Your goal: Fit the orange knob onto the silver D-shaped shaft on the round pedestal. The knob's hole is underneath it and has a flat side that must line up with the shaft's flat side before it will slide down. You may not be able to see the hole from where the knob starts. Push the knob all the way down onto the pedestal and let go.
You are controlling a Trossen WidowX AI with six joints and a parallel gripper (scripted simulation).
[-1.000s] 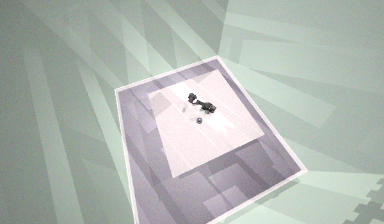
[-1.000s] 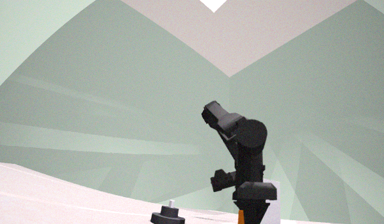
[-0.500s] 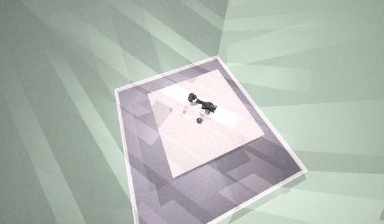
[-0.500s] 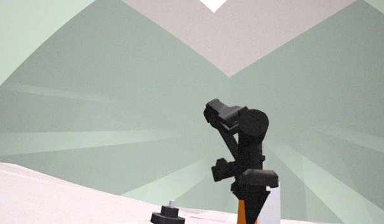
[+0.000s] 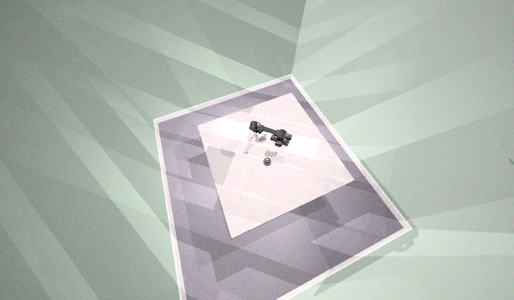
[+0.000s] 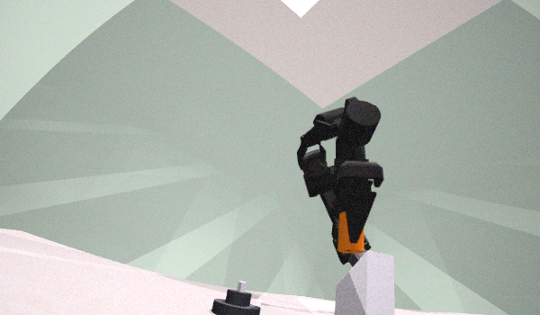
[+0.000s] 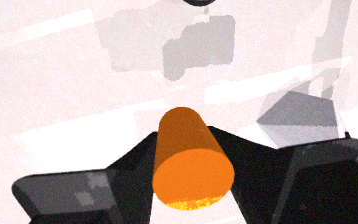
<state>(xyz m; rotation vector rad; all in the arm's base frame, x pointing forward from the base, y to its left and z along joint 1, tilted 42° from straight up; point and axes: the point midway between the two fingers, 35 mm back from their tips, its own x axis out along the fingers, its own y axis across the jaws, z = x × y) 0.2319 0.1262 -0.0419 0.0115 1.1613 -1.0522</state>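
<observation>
The orange knob lies 3 cm above my gripper tip. From my gripper tip the other things lie so: round pedestal (16 cm to the right, 11 cm below, 10 cm ahead).
</observation>
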